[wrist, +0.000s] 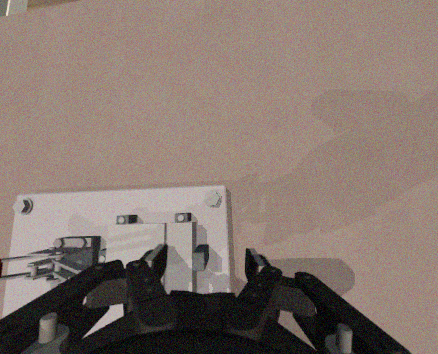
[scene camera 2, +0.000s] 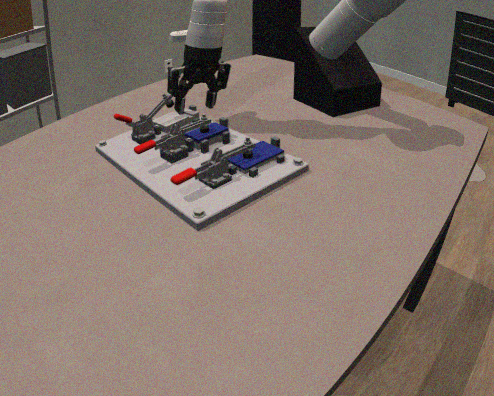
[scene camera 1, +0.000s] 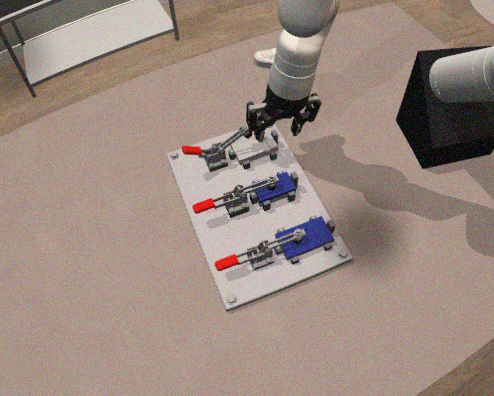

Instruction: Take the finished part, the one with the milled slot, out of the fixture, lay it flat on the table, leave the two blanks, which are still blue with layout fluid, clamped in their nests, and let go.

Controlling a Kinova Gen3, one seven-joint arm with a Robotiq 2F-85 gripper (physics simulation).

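Frame: origin at the arm's base, x back, y right, z up, level; centimetres.
Seen in the pictures: gripper, fingertip midpoint: [wrist: 206, 257] [scene camera 2: 194, 110] [scene camera 1: 276, 135]; arm's base at its link origin: [scene camera 2: 324, 45] [scene camera 1: 447, 80].
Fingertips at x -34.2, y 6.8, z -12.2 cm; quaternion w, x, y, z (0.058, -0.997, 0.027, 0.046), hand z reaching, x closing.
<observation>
Offsets run from my fingertips to a thing's top centre. "spot": to the spot under its first point.
The finished part @(dx -5.1, dy -0.3, dz +0.6 cm) [scene camera 1: 253, 151] [scene camera 2: 169, 121] [wrist: 134, 239], bare grey with a milled slot, lies flat in the far nest of the white fixture plate [scene camera 1: 280, 280] [scene camera 2: 240, 202] [wrist: 50, 215]. Its toggle clamp @(spot: dx -12.9, dy -1.6, dz +0.4 cm) [scene camera 1: 216, 158] [scene camera 2: 143, 129] [wrist: 82, 255] is open, arm raised. The gripper [scene camera 1: 278, 135] [scene camera 2: 195, 108] [wrist: 206, 260] is open and empty above this nest. In the wrist view one finger is over the part near the slot line, the other beyond the plate's edge. The middle blue blank @(dx -5.0, dy -11.3, dz +0.4 cm) [scene camera 1: 285, 189] [scene camera 2: 216, 131] and the near blue blank @(dx -3.5, dy -22.2, dz -0.6 cm) [scene camera 1: 315, 242] [scene camera 2: 265, 153] sit under closed clamps.
Red clamp handles @(spot: dx -18.2, dy -12.1, dz +2.4 cm) [scene camera 1: 203, 205] [scene camera 2: 145, 146] stick out over one long side of the plate. Small dark posts ring each nest. A black pedestal [scene camera 1: 450, 125] [scene camera 2: 340, 87] stands on the table beyond the plate. A shelf rack [scene camera 2: 49, 60] stands behind the table.
</observation>
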